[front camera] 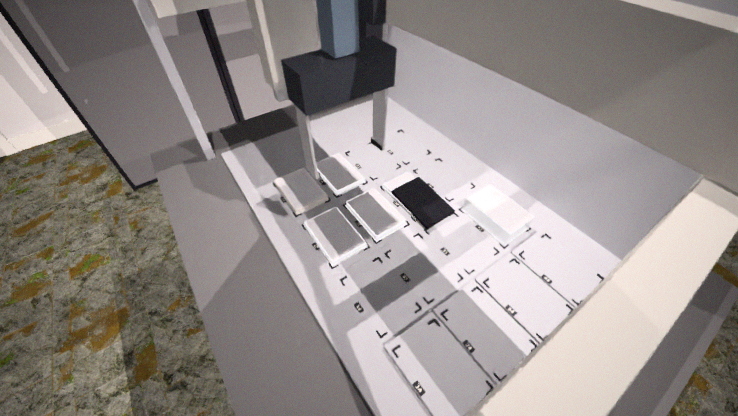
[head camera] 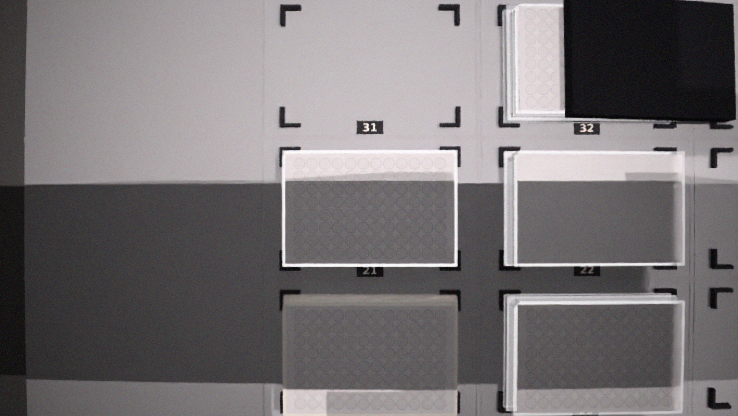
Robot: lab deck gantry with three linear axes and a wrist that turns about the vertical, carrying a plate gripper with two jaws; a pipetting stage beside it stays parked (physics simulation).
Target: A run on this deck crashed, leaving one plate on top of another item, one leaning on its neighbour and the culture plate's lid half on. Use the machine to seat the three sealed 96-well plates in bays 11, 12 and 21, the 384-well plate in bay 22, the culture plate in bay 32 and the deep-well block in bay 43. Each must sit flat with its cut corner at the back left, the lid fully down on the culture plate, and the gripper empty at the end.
Labels:
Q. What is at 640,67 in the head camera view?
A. A black lid.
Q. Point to a rear wall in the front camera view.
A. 614,189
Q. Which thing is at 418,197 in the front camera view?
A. A black lid.

